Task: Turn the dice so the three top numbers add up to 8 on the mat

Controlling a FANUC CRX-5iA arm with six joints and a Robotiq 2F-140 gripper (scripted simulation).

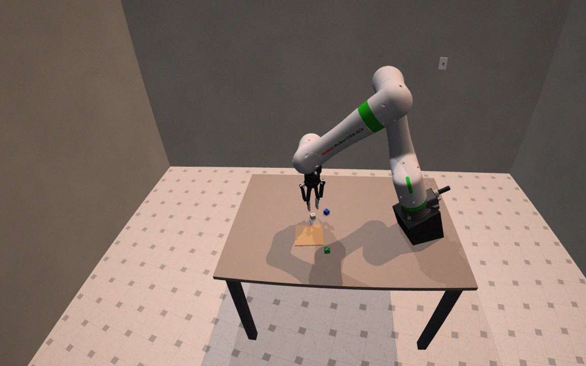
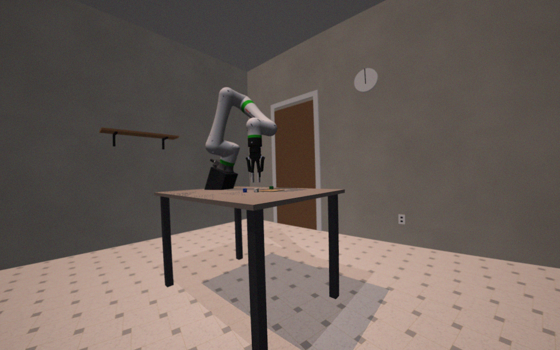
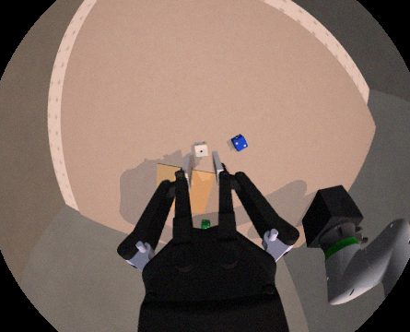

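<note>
The white die lies 90 mm below my hand. The rest, counted from my hand: mat 40 mm ahead, 120 mm to the left, 100 mm below; green die 40 mm behind, 240 mm to the left, 90 mm below; blue die 80 mm behind, 20 mm to the right, 90 mm below.
</note>
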